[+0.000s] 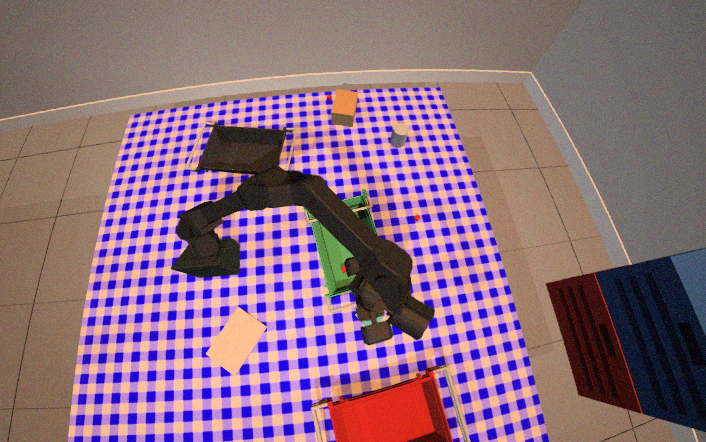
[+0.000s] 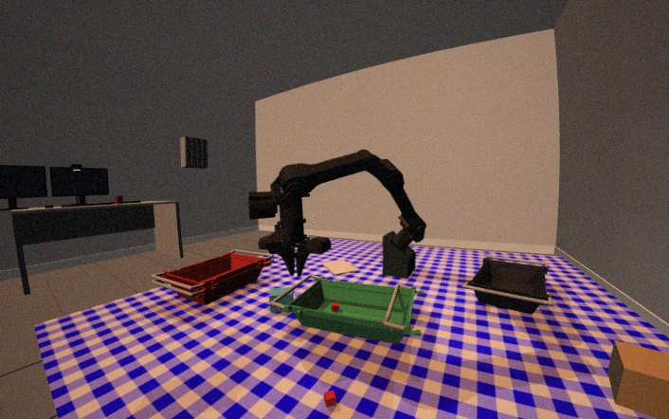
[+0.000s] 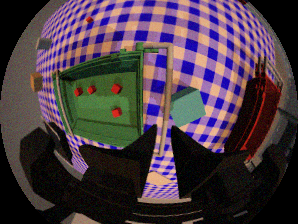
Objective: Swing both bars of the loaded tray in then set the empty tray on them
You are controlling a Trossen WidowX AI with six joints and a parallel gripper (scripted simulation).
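Now: the teal cube 10 mm ahead of my gripper tip, 40 mm to the right of it and 70 mm below it. From my gripper tip the other things lie so: orange box: 90 mm ahead, 680 mm to the left, 60 mm below; black tray: 280 mm behind, 540 mm to the left, 50 mm below; beige sheet: 350 mm behind, 40 mm to the right, 90 mm below.
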